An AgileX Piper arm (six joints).
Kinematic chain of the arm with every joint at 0, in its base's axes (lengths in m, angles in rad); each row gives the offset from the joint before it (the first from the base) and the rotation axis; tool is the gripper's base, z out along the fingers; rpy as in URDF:
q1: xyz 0 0 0.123 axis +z
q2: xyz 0 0 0 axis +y
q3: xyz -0.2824 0 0.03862 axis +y
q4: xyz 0.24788 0 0.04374 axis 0.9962 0 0.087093
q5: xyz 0 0 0 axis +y
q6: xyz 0.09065 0 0.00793 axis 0.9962 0 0.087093
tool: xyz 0 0 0 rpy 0 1.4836 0
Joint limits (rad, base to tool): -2.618..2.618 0..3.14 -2.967..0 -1.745..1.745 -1.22..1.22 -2.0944..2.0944
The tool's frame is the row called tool.
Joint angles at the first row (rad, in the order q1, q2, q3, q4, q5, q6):
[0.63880 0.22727 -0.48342 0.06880 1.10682 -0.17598]
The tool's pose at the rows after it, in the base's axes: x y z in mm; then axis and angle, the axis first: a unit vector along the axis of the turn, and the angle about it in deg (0 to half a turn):
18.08 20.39 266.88 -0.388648 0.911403 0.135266 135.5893
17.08 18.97 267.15 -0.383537 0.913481 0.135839 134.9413
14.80 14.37 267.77 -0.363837 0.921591 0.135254 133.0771
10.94 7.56 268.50 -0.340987 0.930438 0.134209 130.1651
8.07 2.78 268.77 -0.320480 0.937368 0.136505 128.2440
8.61 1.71 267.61 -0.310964 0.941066 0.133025 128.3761
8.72 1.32 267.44 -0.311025 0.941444 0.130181 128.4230
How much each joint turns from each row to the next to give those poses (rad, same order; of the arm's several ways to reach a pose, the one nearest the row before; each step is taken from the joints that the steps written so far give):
[0.00012 -0.00892 0.00001 -0.00009 -0.00003 0.00456]
[-0.00018 -0.01153 -0.00002 -0.00664 0.00002 0.01174]
[0.00003 -0.03194 0.00001 -0.02873 0.00000 0.04518]
[0.00009 -0.04908 -0.00001 -0.03892 0.00088 0.05085]
[-0.00003 -0.03459 0.00001 -0.02609 0.00183 0.04328]
[0.00002 -0.00200 0.00343 -0.01443 0.00321 0.02042]
[0.00000 0.00000 0.00001 -0.00458 0.00251 0.00000]

